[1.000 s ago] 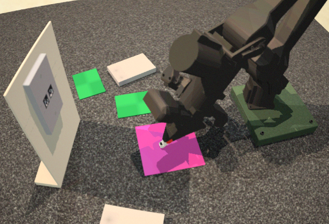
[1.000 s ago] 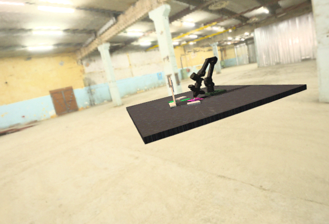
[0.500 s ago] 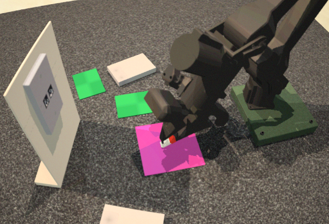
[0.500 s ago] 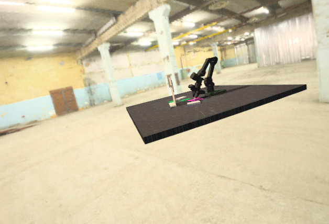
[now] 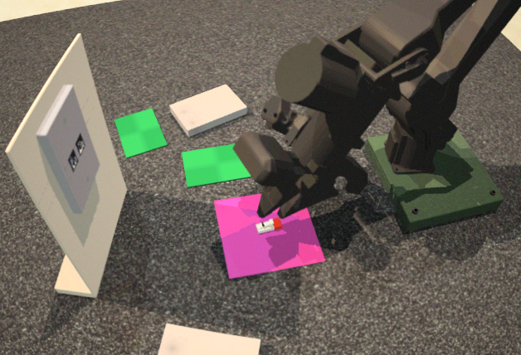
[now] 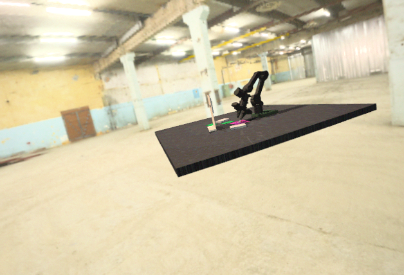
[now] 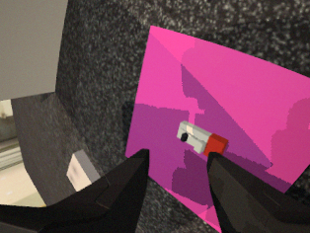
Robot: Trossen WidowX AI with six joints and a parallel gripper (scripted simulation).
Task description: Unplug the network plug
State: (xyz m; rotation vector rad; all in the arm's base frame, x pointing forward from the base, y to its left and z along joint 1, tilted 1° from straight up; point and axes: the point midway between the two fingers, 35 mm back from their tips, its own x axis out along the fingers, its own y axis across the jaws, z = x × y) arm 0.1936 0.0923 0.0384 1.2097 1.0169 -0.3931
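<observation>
My gripper tip is 2 cm above the network plug. Round my gripper tip: magenta square (3 cm below); socket plate (21 cm ahead, 2 cm to the left, 8 cm above).
</observation>
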